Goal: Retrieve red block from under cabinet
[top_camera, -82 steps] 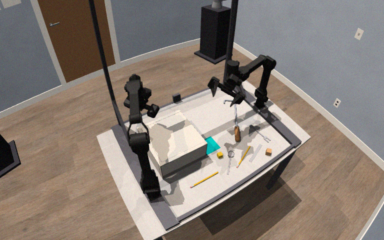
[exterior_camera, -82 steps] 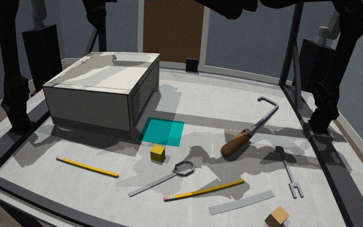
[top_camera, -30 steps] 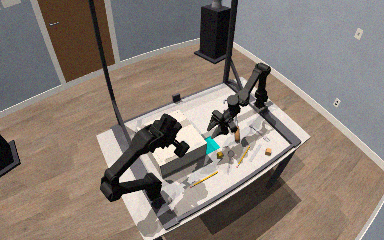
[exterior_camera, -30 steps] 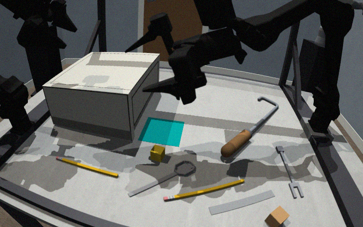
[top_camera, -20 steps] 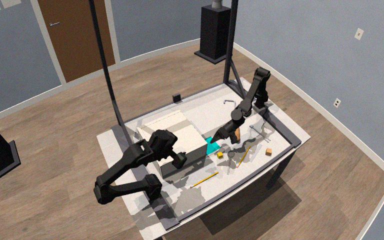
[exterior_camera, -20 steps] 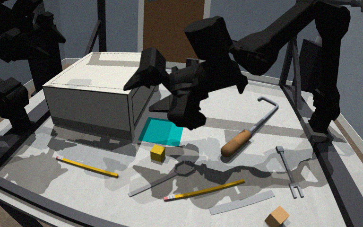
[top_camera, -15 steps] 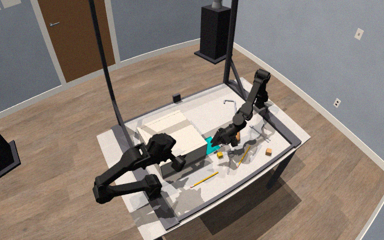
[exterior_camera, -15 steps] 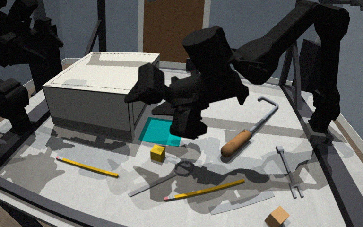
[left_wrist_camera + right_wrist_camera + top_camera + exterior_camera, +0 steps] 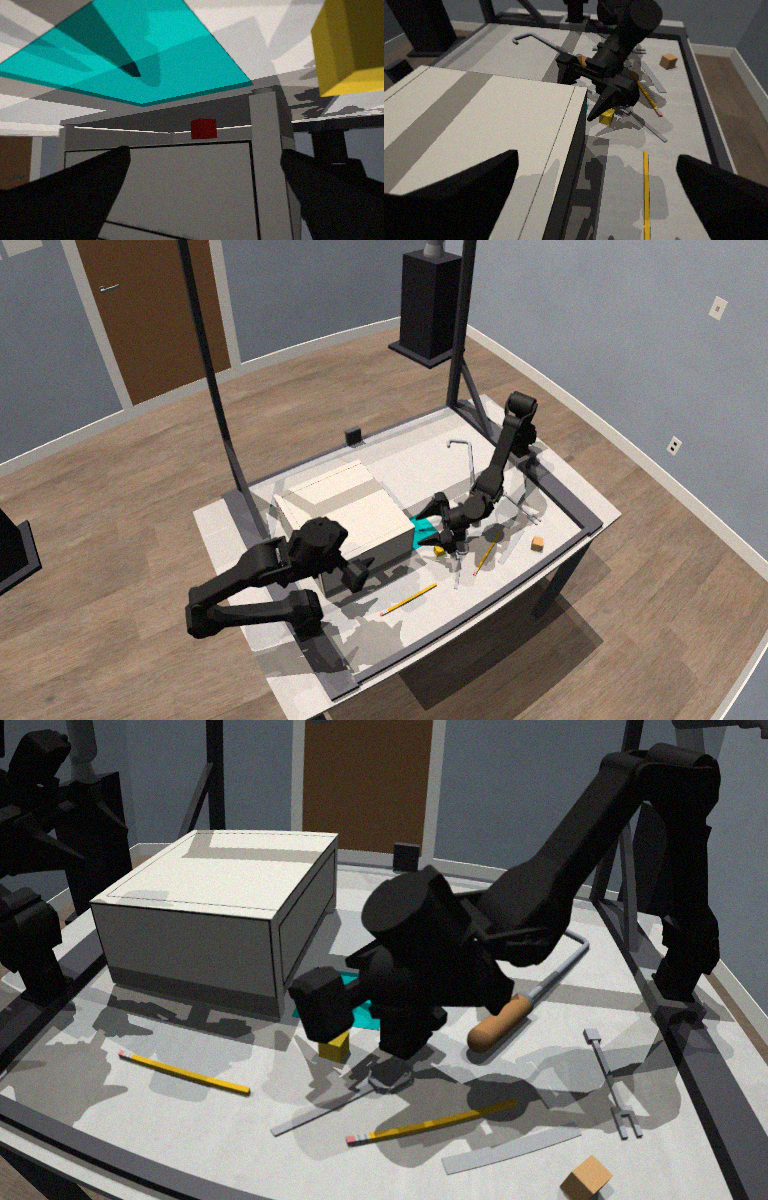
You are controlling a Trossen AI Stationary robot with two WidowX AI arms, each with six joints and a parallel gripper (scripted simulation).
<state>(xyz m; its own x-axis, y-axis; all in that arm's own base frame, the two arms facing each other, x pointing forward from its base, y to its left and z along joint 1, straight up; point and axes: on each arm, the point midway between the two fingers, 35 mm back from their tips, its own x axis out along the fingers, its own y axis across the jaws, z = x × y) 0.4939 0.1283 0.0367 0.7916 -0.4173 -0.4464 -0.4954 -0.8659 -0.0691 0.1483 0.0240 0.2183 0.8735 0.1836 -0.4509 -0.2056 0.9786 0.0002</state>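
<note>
Right now the teal square is 40 mm behind my left hand and 60 mm below it. Also, from my left hand: yellow cube (60 mm ahead, 10 mm to the right, 50 mm below); red block (130 mm behind, 160 mm to the right, 50 mm below); grey paddle tool (110 mm ahead, 30 mm to the left, 60 mm below).
</note>
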